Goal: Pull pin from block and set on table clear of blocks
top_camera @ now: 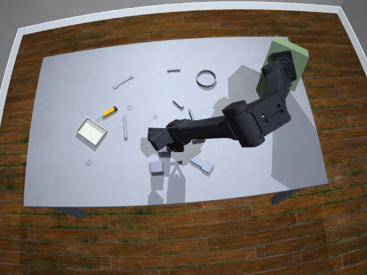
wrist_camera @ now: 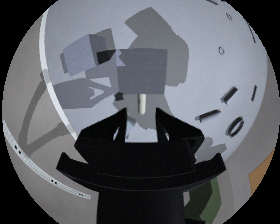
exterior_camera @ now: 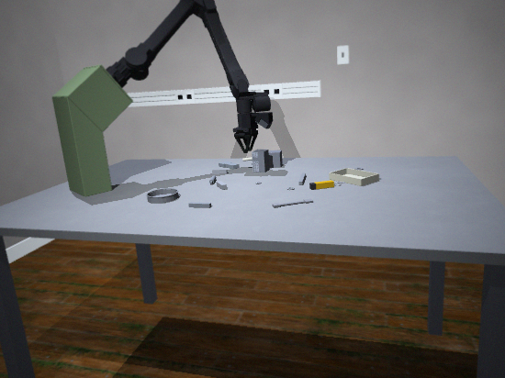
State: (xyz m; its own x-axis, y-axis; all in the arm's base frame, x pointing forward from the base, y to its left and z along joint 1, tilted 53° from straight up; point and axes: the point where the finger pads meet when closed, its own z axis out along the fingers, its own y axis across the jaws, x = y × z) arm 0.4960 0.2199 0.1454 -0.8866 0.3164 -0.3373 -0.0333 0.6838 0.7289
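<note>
Now: the pale pin 20 mm ahead of my hand and 30 mm below it. The rest, counted from my hand: long bar 260 mm ahead, 110 mm to the right, 80 mm below; then grey block 50 mm ahead, 40 mm below; then metal ring 110 mm behind, 400 mm to the right, 70 mm below.
</note>
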